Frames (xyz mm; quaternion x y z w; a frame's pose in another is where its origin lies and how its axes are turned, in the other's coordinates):
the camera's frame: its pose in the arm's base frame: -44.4 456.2 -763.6 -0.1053 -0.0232 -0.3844 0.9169
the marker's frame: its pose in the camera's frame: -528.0 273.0 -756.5 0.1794 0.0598 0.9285 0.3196
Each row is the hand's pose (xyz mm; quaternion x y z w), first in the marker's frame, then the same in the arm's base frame.
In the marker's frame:
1: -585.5 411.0 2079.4 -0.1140 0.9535 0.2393 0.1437
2: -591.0 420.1 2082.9 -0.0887 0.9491 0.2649 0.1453
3: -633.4 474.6 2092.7 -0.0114 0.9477 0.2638 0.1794
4: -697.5 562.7 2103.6 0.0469 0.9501 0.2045 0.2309
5: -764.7 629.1 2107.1 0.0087 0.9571 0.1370 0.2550
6: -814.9 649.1 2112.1 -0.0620 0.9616 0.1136 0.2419
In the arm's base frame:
1: 8.1 95.2 432.6 0.7317 -0.5355 -0.3995 0.1351
2: 0.8 88.7 438.1 0.7094 -0.5477 -0.4154 0.1556
3: -45.4 41.0 459.3 0.6521 -0.6056 -0.4333 0.1421
4: -121.9 -31.3 489.3 0.6125 -0.6614 -0.4269 0.0724
5: -179.7 -104.3 505.7 0.6452 -0.6491 -0.4030 0.0027
6: -194.0 -156.4 511.7 -0.6993 0.6029 0.3838 0.0145

